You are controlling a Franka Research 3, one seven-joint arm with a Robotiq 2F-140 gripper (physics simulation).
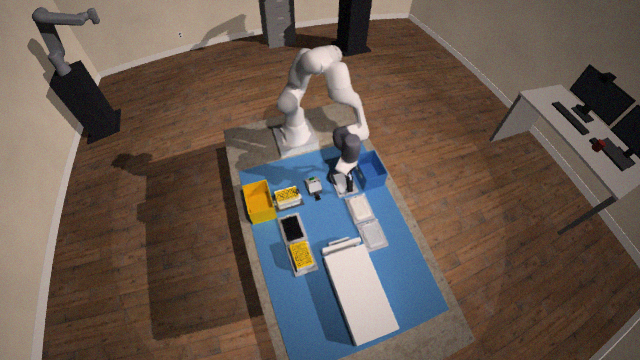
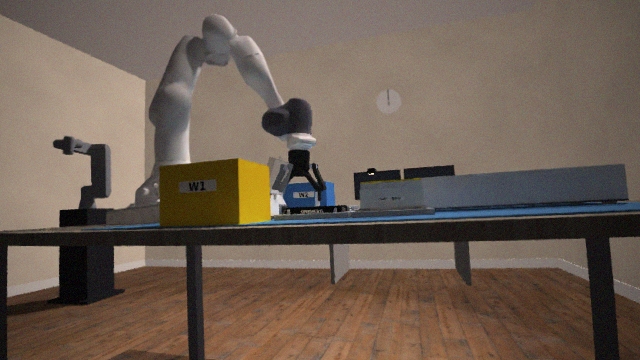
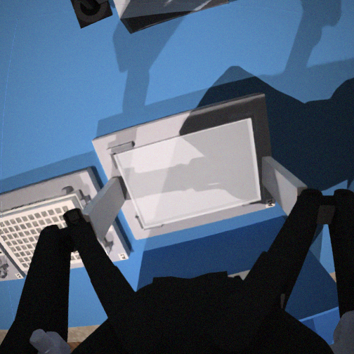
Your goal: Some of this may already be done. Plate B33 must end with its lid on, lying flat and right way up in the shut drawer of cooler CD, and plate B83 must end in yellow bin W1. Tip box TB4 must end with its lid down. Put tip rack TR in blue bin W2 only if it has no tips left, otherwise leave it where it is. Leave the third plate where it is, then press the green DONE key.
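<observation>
My gripper [image 1: 343, 182] [image 2: 302, 189] [image 3: 189, 179] is open, its pads at both ends of a pale, lid-like panel [image 1: 342, 183] [image 3: 190, 175]. This panel sits slightly askew on a grey nest; what is under it is hidden. A white-welled plate [image 1: 360, 207] [image 3: 40, 227] is beside it, then a clear plate [image 1: 373, 234]. Plate names are unreadable. The tip box [image 1: 288, 204] [image 2: 275, 204] shows yellow tips, its lid [image 2: 280, 173] raised. The tip rack [image 1: 301, 255] [image 2: 390, 194] is yellow on top. The green DONE key [image 1: 313, 178] is on a small stand. The cooler [image 1: 362, 295] [image 2: 525, 187] appears shut.
Yellow bin W1 [image 1: 260, 204] [image 2: 215, 207] stands at the left edge of the mat. Blue bin W2 [image 1: 372, 170] [image 2: 327, 192] stands close beside the gripper. A black flat piece [image 1: 292, 228] [image 2: 315, 209] sits beside the tip rack. A small black block [image 3: 92, 10] stands by the key stand.
</observation>
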